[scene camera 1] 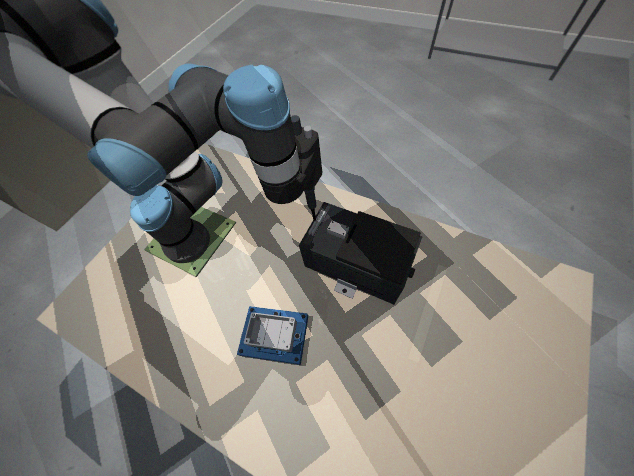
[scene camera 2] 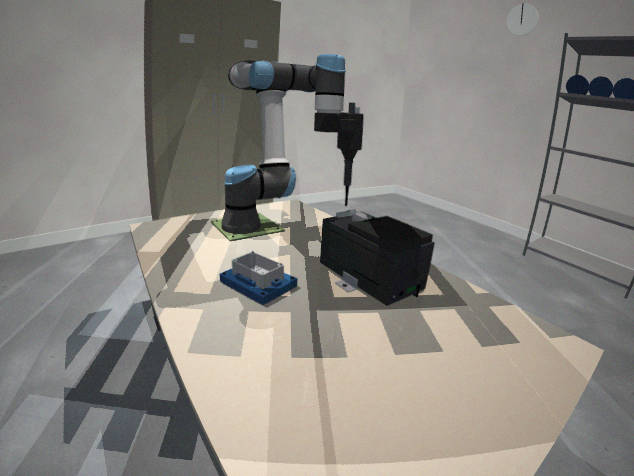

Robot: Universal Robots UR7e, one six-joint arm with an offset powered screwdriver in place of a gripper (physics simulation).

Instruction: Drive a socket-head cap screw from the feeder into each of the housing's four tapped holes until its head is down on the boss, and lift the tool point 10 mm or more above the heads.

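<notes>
The light-grey open-topped housing [scene camera 1: 270, 332] [scene camera 2: 271, 277] sits in the blue fixture [scene camera 1: 302, 352] [scene camera 2: 263, 296] on the table. Its corner holes show as tiny spots; whether any holds a screw is too small to tell. The black screw feeder [scene camera 1: 381, 245] [scene camera 2: 358, 258] stands to the right of the housing, with a clear cover and a small light plate at its pick-up end. My screwdriver [scene camera 1: 314, 218] [scene camera 2: 346, 204] points down. In scene camera 2 its tip is a little above the feeder's pick-up end, apart from it. Whether a screw is on the tip cannot be made out.
The arm stands on a green base plate [scene camera 1: 223, 230] [scene camera 2: 272, 229] on the wooden table [scene camera 1: 486, 409] [scene camera 2: 409, 404]. A grey metal bracket [scene camera 1: 345, 290] [scene camera 2: 349, 281] sticks out at the feeder's near side. A shelf rack [scene camera 2: 546, 169] and a tall cabinet [scene camera 2: 186, 128] stand beyond the table.
</notes>
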